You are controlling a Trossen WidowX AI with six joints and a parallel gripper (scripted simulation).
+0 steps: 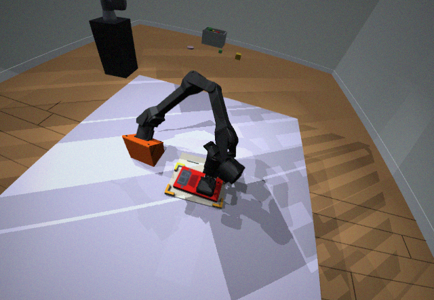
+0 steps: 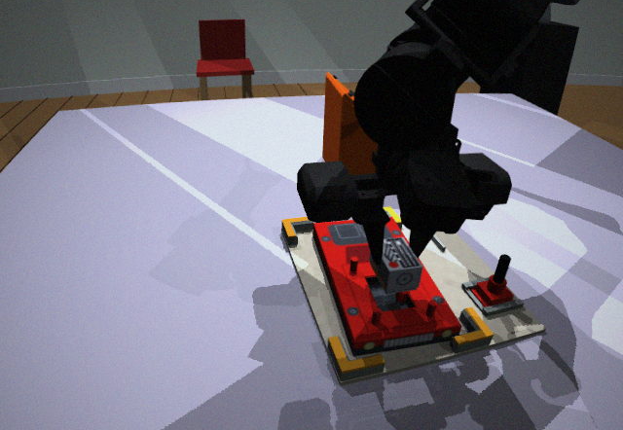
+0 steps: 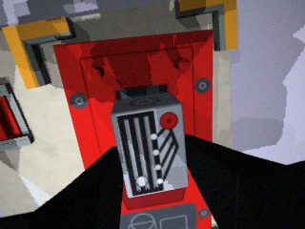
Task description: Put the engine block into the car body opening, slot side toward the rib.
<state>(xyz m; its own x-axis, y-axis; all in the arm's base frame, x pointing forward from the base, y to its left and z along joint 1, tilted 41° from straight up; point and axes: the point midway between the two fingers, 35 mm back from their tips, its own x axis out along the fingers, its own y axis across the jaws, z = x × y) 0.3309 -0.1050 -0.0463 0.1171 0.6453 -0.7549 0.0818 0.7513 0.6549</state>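
Right now my gripper tip is 1 cm above the grey engine block. From my gripper tip the other things lie so: black post 12 cm to the left, 3 cm below, 3 cm ahead.
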